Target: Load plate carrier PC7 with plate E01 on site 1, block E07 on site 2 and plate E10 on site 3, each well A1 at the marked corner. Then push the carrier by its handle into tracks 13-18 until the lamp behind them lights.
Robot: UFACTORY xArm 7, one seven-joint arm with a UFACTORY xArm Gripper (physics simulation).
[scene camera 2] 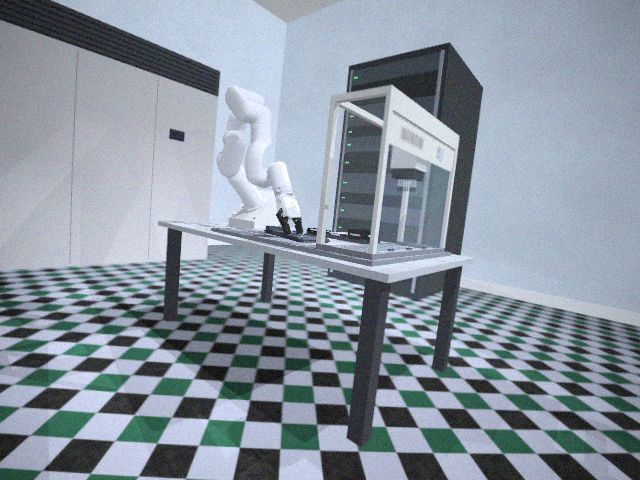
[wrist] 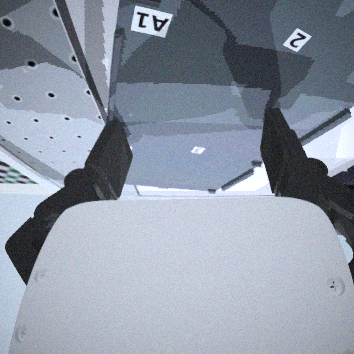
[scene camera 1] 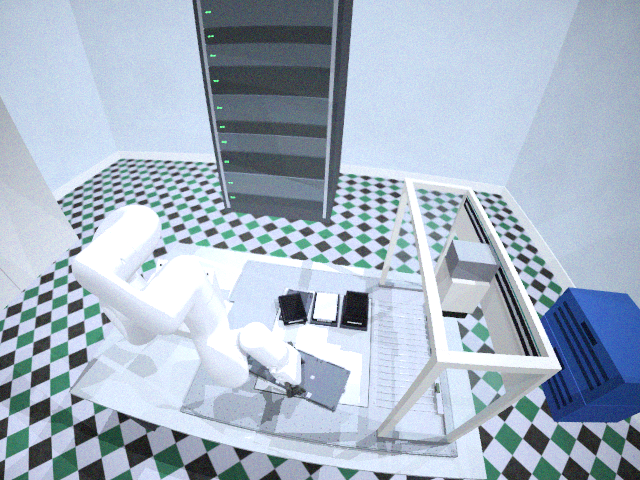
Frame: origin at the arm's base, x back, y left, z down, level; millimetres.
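Where they show: gripper, fingertip midpoint: [scene camera 2: 294, 233] [wrist: 192, 132] [scene camera 1: 300, 377]; arm's base at its link origin: [scene camera 2: 255, 203].
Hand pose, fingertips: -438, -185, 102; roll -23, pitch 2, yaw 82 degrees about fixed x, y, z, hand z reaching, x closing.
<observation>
Each offset is from my fingertips to the top centre of the thing, as dx, dy, dz. "spot": to the spot under its first point. Level surfaces: height alone.
The dark grey plate carrier {+19, +24, -14} [scene camera 1: 325, 379] [wrist: 195, 135] lies flat on the table, left of the deck tracks [scene camera 1: 395, 341]. In the wrist view its surface bears an A1 label {spot: +68, -17, +5} [wrist: 151, 21] and a label 2 {spot: +62, +40, +6} [wrist: 297, 40]; a farther label {spot: -36, +7, +6} [wrist: 198, 150] is too small to read. My gripper [scene camera 1: 294, 390] [scene camera 2: 292, 232] [wrist: 192, 132] is open and empty, low over the carrier. Behind the carrier stand a black piece of labware {+60, +252, -17} [scene camera 1: 293, 308], a white one {-60, +274, -10} [scene camera 1: 326, 307] and another black one {-167, +267, -37} [scene camera 1: 355, 310]; their names are not legible. The arm hides the carrier's left part, and the handle cannot be made out.
A white frame [scene camera 1: 425, 268] [scene camera 2: 381, 180] stands around the tracks, with a grey-topped head [scene camera 1: 471, 263] [scene camera 2: 406, 173] hanging inside at the right. A blue box [scene camera 1: 599, 351] is beyond the table's right end. A dark server rack [scene camera 1: 334, 103] [scene camera 2: 465, 129] stands behind the table {dz +29} [scene camera 2: 385, 272].
</observation>
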